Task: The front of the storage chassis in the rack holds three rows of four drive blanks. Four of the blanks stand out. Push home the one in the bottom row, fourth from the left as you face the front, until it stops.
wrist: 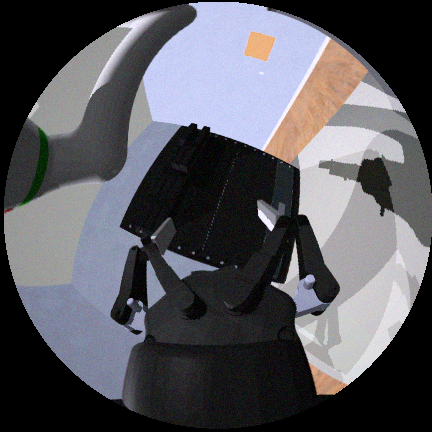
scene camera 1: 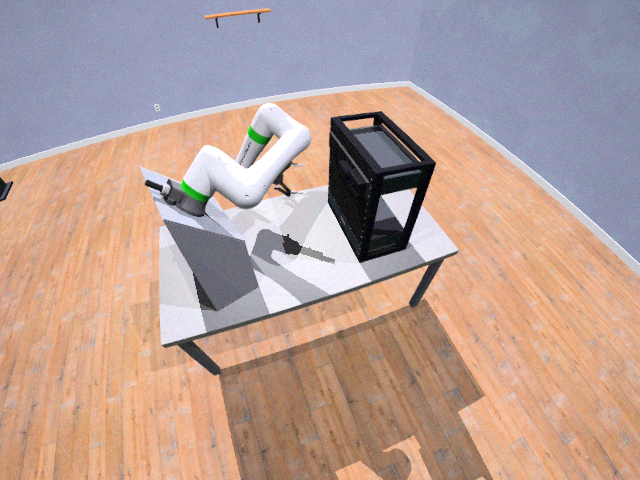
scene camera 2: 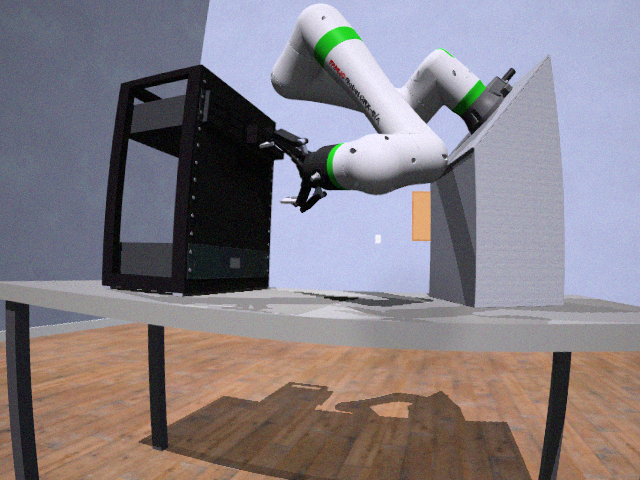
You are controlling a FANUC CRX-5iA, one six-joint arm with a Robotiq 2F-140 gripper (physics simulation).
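Frame: origin at the arm's base, x down, y left, z ahead, level; metres.
Where they show: gripper, fingertip midpoint: [wrist: 214,216] [scene camera 1: 302,179] [scene camera 2: 274,172]; arm's base, link origin: [scene camera 1: 187,205] [scene camera 2: 487,115].
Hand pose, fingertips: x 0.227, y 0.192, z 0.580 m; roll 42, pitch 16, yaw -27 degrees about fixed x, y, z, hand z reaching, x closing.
Each offset is from my fingertips to the top centre of the thing. "spot": to the spot under its first point.
The black rack {dx -0.286, dy -0.202, dz +0.296 m} [scene camera 1: 418,206] [scene camera 2: 181,206] stands upright on the table. The storage chassis, a grey box [scene camera 2: 157,114] seen through the rack's open side, sits near its top. Its front is very dark; rows and single blanks cannot be told apart surely. A slightly lighter block {spot: dx -0.164, dy -0.177, dz +0.126 m} [scene camera 2: 251,133] [wrist: 179,166] juts from the upper front. The bottom row's fourth blank cannot be picked out. My gripper [scene camera 1: 296,178] [scene camera 2: 276,173] [wrist: 214,216] is open and empty, pointing at the rack front near its far side in scene camera 2's view, with fingertips one above the other. Contact with the front cannot be seen.
A blue-green panel {dx +0.180, dy -0.181, dz +0.163 m} [scene camera 2: 219,258] [wrist: 284,185] with a small pale label in scene camera 2's view fills the rack's bottom front. The arm is mounted on a sloped grey pedestal [scene camera 1: 217,258] [scene camera 2: 516,232] at the table's other end. Dark ridges {spot: dx -0.189, dy -0.375, dz +0.105 m} [wrist: 195,131] stick out at the rack's upper front.
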